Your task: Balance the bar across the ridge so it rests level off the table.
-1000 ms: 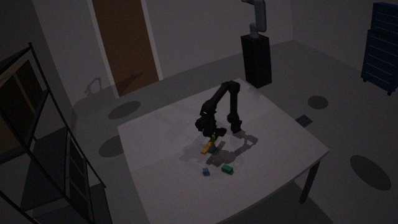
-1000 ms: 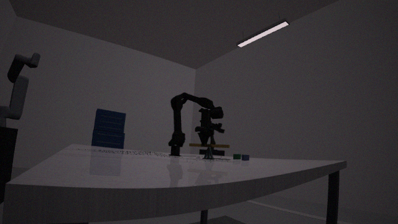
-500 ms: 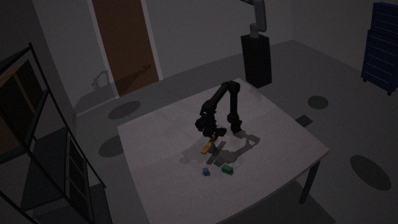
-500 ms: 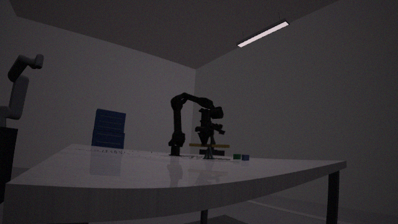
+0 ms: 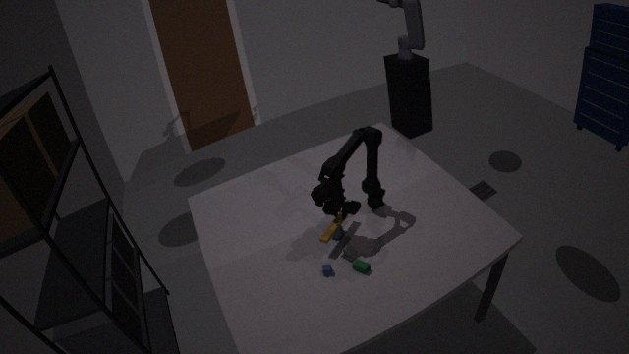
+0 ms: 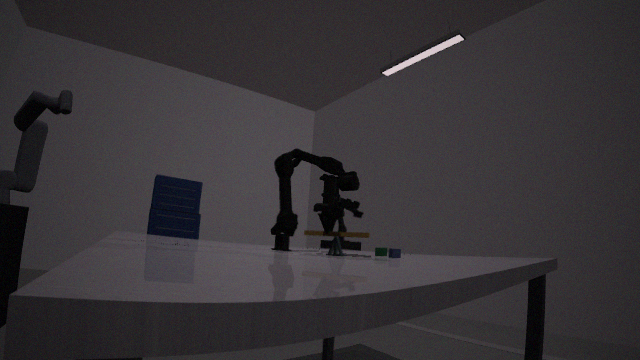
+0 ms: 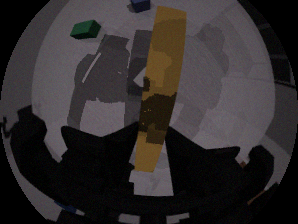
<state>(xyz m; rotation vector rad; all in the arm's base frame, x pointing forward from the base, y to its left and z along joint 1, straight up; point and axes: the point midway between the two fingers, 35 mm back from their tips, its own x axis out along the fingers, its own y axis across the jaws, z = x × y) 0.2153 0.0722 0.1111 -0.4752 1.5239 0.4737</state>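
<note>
Right now my gripper tip is 20 mm to the right of the yellow bar and 20 mm short of it. Also, from my gripper tip: blue cube: 180 mm to the left, 160 mm ahead, 60 mm below; green block: 250 mm to the left, 60 mm below, 40 mm ahead.
</note>
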